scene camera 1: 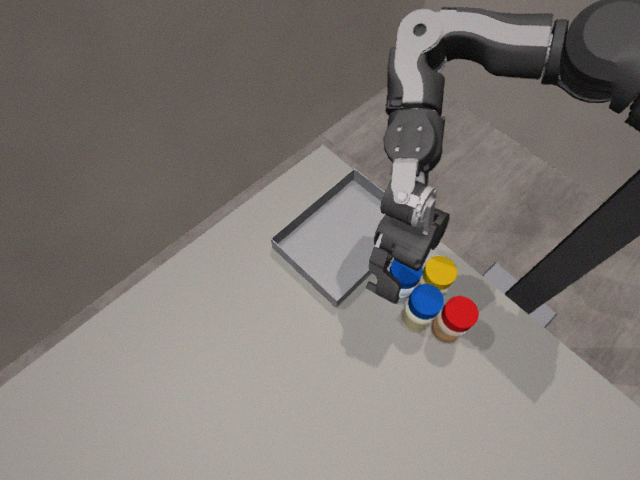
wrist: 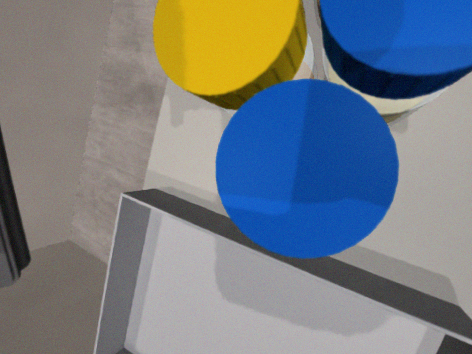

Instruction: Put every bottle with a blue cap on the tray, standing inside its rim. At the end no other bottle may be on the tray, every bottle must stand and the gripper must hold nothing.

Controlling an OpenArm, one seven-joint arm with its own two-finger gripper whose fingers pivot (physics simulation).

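A bottle with a blue cap point(scene camera 1: 405, 273) point(wrist: 305, 170) stands beside the tray point(scene camera 1: 320, 237) point(wrist: 127, 245), outside its rim. A second blue-capped bottle point(scene camera 1: 425, 302) point(wrist: 400, 35) stands close to it, between it and the red-capped bottle point(scene camera 1: 459, 314). A yellow-capped bottle point(scene camera 1: 440, 272) point(wrist: 225, 40) stands behind them, near the table edge. My gripper point(scene camera 1: 403, 284) is open, low over the blue-capped bottle nearest the tray. One finger shows on that bottle's tray side; the hand hides the other in the scene view. No bottle shows on the visible part of the tray.
The table point(scene camera 1: 206, 361) extends to the left and front of the tray. Its edge runs close behind the yellow-capped and red-capped bottles. The bottles stand very close together, with narrow gaps. The arm hides the tray's right corner in the scene view. A dark post point(scene camera 1: 573, 248) stands beyond the table edge.
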